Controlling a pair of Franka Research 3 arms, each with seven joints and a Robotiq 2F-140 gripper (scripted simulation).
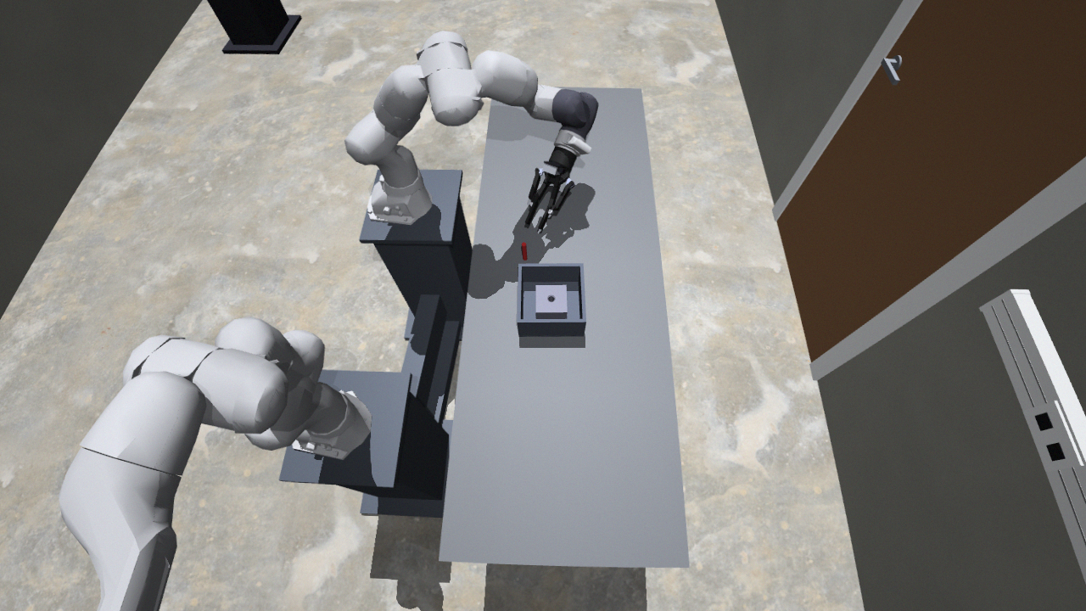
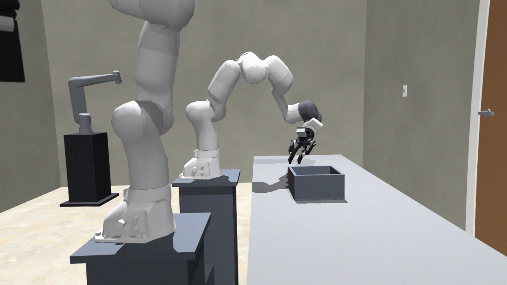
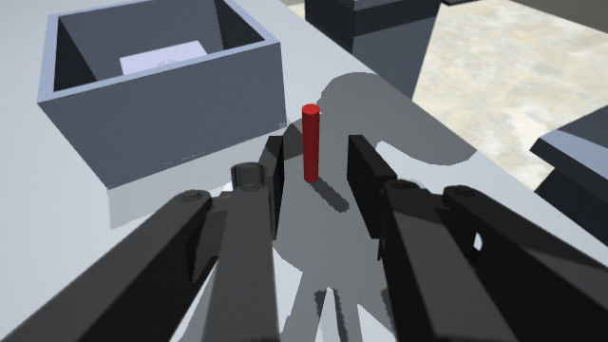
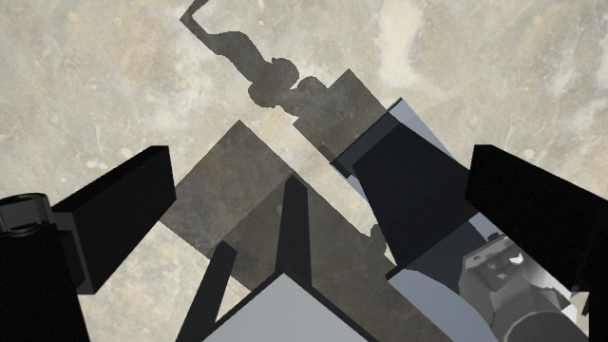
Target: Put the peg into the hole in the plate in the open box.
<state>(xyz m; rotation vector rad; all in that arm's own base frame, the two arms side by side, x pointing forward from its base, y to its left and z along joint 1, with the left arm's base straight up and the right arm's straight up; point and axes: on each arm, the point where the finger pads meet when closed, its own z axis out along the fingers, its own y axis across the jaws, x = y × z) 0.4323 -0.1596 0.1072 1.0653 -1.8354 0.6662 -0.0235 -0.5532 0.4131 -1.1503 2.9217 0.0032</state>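
My left hand is 9 cm to the left of the red peg, 7 cm above it and 3 cm past it. Also, from my left hand: plate: 25 cm to the right, 7 cm ahead, 6 cm below; dark box: 25 cm to the right, 8 cm below, 7 cm ahead.
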